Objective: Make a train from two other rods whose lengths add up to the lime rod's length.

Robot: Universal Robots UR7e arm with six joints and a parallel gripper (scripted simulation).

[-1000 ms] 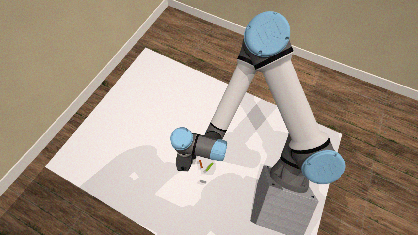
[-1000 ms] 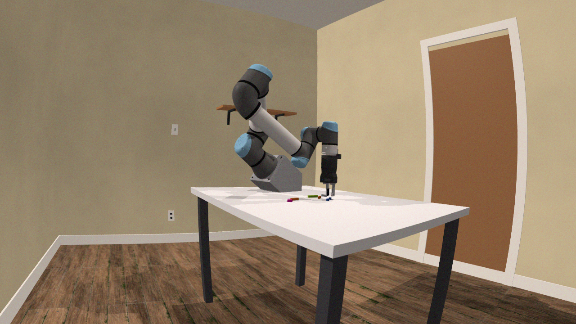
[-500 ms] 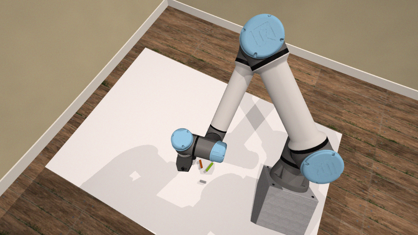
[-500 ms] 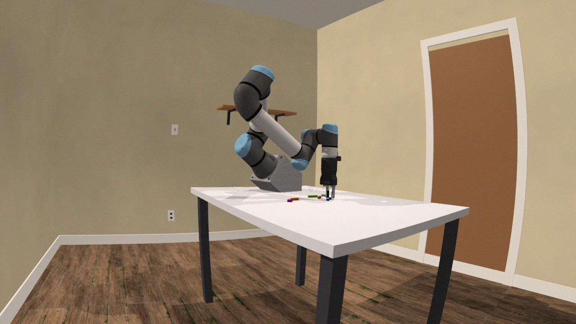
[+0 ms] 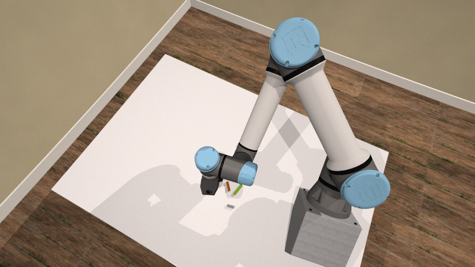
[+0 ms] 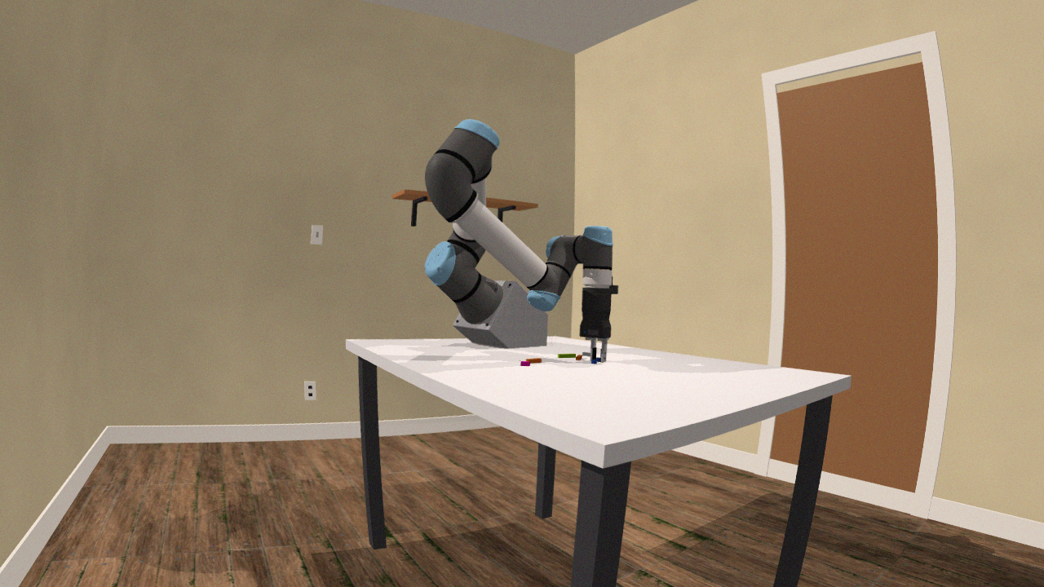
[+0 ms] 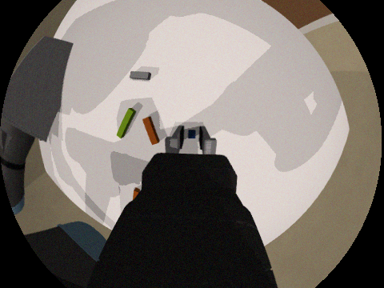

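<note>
Now: the magenta rod 22 cm to the right of my hand, 3 cm behind it and 1 cm below it. Also, from my hand: lime rod 10 cm behind, 2 cm to the right, 1 cm below; then grey rod 10 cm behind, 6 cm to the left, 1 cm below.
</note>
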